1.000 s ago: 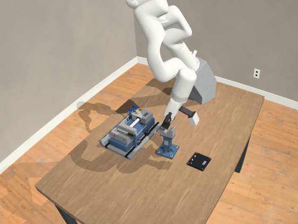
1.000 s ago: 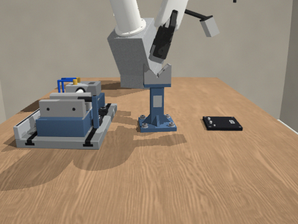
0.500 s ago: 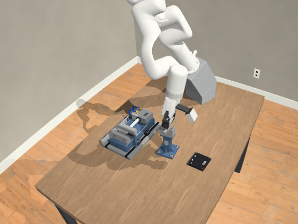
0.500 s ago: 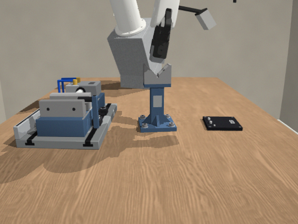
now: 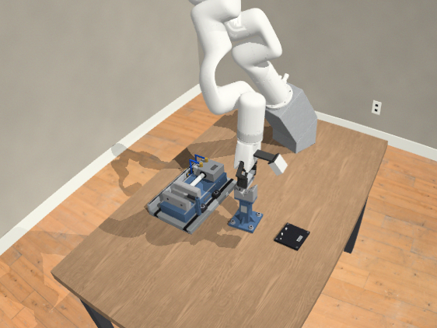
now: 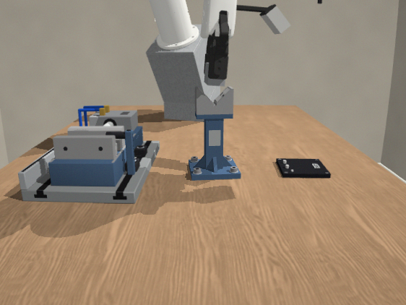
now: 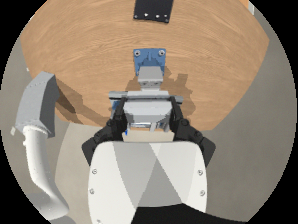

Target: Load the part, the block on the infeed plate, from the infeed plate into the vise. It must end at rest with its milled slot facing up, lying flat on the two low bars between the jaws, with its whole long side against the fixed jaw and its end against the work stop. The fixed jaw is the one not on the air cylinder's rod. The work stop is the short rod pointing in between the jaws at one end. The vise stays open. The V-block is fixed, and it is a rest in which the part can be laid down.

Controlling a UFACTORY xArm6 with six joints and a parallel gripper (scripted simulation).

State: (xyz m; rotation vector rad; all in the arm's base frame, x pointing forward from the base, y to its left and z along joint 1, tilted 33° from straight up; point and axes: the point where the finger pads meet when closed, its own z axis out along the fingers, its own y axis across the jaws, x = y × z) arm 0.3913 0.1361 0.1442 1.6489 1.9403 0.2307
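Now: hand 1 cm above the part. The rest, counted from my hand: blue work stop post: 15 cm to the right, 14 cm below, 8 cm ahead; then black stop rod: 17 cm to the right, 11 cm below, 8 cm ahead; then cylinder rod: 22 cm to the right, 12 cm below, 1 cm behind.
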